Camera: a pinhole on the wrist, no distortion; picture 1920 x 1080 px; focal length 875.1 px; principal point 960.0 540.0 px. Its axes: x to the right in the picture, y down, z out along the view. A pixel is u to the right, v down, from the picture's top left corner.
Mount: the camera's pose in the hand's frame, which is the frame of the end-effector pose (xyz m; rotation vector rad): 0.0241 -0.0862 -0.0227 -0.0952 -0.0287 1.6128
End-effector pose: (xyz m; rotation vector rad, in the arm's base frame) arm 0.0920 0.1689 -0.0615 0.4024 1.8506 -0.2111
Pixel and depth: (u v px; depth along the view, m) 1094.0 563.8 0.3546
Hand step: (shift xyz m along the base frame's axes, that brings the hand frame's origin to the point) 0.2875 -0.1315 -0.0882
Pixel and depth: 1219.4 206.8 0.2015
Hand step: 0.1329 -0.0622 -0.1353
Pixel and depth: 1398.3 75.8 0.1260
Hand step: 0.0665 -0.0369 -0.1078
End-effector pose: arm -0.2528 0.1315 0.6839 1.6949 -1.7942 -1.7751
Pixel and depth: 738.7 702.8 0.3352
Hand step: -0.1014 0.2873 -0.1807
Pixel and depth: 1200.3 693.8 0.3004
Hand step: -0.1733 0.2077 -0.0474
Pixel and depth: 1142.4 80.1 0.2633
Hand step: -0.2191 0.0615 -0.1707
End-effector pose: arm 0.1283 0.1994 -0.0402 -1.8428 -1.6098 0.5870
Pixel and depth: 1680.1 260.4 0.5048
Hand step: -0.0505 0.1760 -0.5784
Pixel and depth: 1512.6 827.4 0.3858
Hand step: -0.1374 -0.0982 -0.3689
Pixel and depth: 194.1 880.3 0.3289
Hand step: -0.4897 -0.0414 0.0291
